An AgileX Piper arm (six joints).
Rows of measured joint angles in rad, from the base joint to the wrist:
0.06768, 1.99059, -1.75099, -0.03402, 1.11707, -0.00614
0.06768, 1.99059, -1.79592, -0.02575, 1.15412, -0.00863
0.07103, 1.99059, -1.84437, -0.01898, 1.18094, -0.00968
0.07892, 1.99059, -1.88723, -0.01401, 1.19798, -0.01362
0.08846, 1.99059, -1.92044, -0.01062, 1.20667, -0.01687
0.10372, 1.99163, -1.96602, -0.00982, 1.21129, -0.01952
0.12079, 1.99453, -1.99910, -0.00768, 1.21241, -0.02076
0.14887, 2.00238, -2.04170, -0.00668, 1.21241, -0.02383
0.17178, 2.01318, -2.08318, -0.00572, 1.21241, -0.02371
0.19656, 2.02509, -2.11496, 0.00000, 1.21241, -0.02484
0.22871, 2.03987, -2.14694, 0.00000, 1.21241, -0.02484
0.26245, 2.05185, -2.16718, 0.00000, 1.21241, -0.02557
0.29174, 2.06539, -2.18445, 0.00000, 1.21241, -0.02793
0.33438, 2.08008, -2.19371, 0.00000, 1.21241, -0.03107
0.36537, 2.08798, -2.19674, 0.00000, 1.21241, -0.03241
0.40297, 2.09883, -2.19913, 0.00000, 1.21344, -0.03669
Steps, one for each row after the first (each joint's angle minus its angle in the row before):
0.00000, 0.00000, -0.04493, 0.00827, 0.03705, -0.00249
0.00335, 0.00000, -0.04845, 0.00677, 0.02682, -0.00105
0.00789, 0.00000, -0.04286, 0.00497, 0.01704, -0.00394
0.00954, 0.00000, -0.03321, 0.00339, 0.00869, -0.00325
0.01526, 0.00104, -0.04558, 0.00080, 0.00462, -0.00265
0.01707, 0.00290, -0.03308, 0.00214, 0.00112, -0.00124
0.02808, 0.00785, -0.04260, 0.00100, 0.00000, -0.00307
0.02291, 0.01080, -0.04148, 0.00096, 0.00000, 0.00012
0.02478, 0.01191, -0.03178, 0.00572, 0.00000, -0.00113
0.03215, 0.01478, -0.03198, 0.00000, 0.00000, 0.00000
0.03374, 0.01198, -0.02024, 0.00000, 0.00000, -0.00073
0.02929, 0.01354, -0.01727, 0.00000, 0.00000, -0.00236
0.04264, 0.01469, -0.00926, 0.00000, 0.00000, -0.00314
0.03099, 0.00790, -0.00303, 0.00000, 0.00000, -0.00134
0.03760, 0.01085, -0.00239, 0.00000, 0.00103, -0.00428

